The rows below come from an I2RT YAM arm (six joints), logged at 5 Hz.
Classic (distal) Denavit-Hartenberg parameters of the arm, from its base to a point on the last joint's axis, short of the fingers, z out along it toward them. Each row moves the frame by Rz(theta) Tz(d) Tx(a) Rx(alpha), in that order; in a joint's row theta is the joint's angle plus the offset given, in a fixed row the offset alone. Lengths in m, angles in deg.
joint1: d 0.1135; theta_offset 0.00; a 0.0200; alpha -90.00
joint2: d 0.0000; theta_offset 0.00; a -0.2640; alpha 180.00
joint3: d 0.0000; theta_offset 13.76; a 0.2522; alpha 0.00
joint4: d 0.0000; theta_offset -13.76; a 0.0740; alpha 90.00
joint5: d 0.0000; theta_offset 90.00; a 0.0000; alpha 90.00
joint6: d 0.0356; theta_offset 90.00; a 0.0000; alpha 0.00
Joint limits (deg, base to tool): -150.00..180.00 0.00..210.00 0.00..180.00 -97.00..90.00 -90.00..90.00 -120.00..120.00
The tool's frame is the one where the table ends.
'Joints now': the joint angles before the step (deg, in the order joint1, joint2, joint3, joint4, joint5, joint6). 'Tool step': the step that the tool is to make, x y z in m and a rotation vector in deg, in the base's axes. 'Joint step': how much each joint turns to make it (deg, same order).
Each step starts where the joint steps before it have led.
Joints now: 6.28 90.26 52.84 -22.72 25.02 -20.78
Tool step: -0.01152 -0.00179 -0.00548 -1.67 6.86 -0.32
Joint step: 0.00 0.00 0.00 -6.95 0.96 -0.13
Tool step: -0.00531 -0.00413 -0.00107 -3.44 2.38 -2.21
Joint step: -0.30 0.00 0.00 -3.06 3.64 0.70
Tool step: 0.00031 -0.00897 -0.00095 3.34 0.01 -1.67
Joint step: -2.14 0.00 0.00 -0.09 -3.29 0.77
